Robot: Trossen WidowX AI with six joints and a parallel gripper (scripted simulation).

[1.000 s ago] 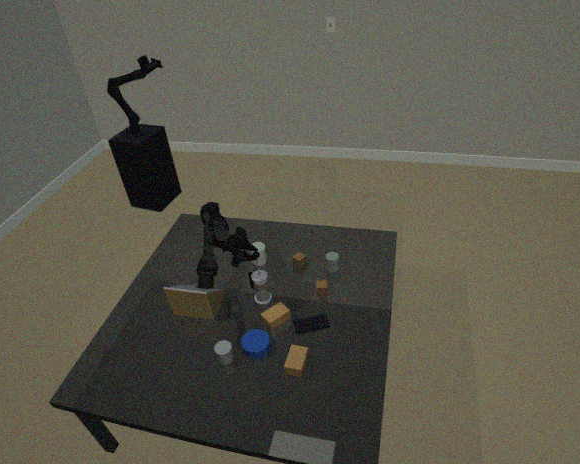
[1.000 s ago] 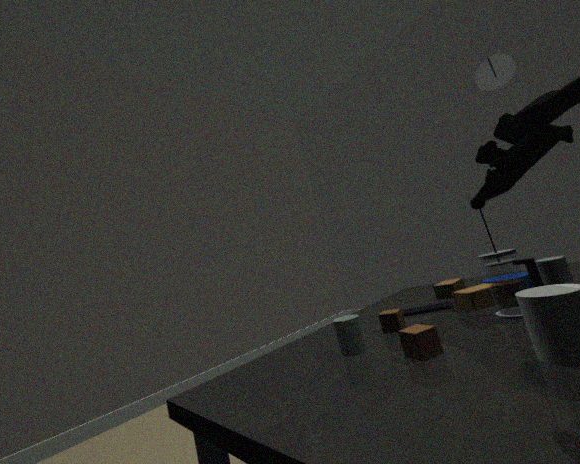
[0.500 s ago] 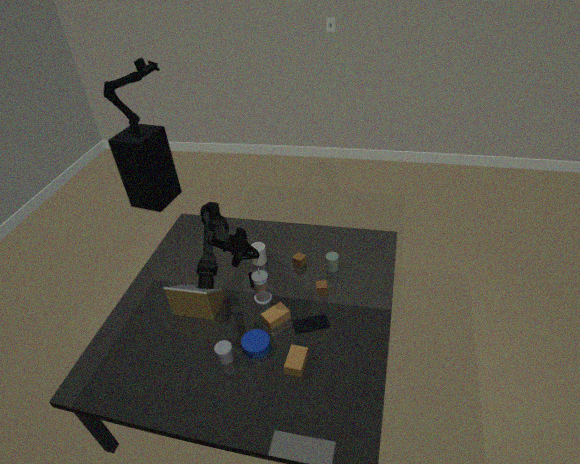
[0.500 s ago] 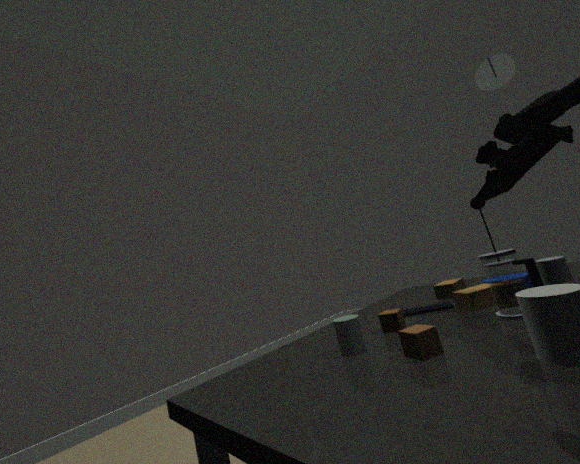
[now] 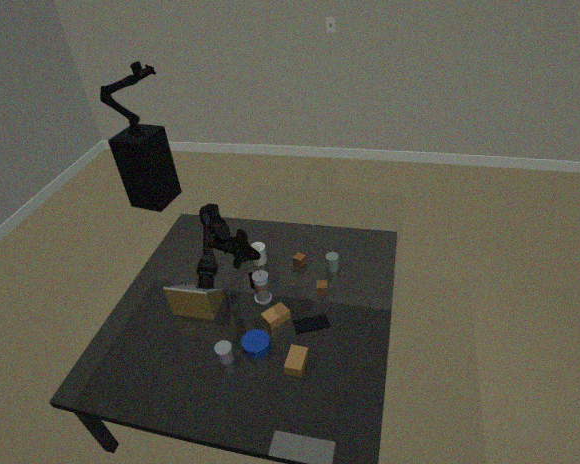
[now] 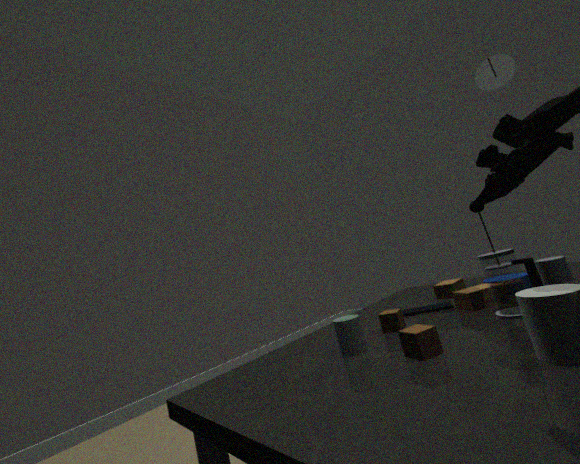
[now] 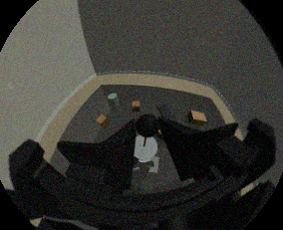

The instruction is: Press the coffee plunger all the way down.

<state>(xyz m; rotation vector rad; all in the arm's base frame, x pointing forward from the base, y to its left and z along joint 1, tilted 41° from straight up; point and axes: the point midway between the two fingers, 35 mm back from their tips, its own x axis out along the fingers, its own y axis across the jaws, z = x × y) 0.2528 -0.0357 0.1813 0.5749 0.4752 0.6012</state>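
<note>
My gripper tip is 130 mm above the coffee press and 20 mm past it. Round my gripper tip: blue disc (270 mm to the right, 240 mm below, 80 mm ahead); then white cup (230 mm to the left, 220 mm below, 140 mm behind).
</note>
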